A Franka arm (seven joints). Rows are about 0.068 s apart.
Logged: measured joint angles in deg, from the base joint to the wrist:
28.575 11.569 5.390 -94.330 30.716 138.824 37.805
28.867 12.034 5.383 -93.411 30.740 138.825 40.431
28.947 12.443 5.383 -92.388 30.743 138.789 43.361
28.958 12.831 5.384 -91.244 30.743 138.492 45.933
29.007 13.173 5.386 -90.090 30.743 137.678 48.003
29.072 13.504 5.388 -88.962 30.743 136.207 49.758
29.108 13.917 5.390 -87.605 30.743 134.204 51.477
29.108 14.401 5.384 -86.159 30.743 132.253 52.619
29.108 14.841 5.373 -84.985 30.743 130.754 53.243
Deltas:
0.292 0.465 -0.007 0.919 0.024 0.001 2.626
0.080 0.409 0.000 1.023 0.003 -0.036 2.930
0.011 0.388 0.001 1.144 0.000 -0.297 2.572
0.049 0.342 0.002 1.154 0.000 -0.814 2.070
0.065 0.331 0.002 1.128 0.000 -1.471 1.755
0.036 0.413 0.002 1.357 0.000 -2.003 1.719
0.000 0.484 -0.006 1.446 0.000 -1.951 1.142
0.000 0.440 -0.011 1.174 0.000 -1.499 0.624

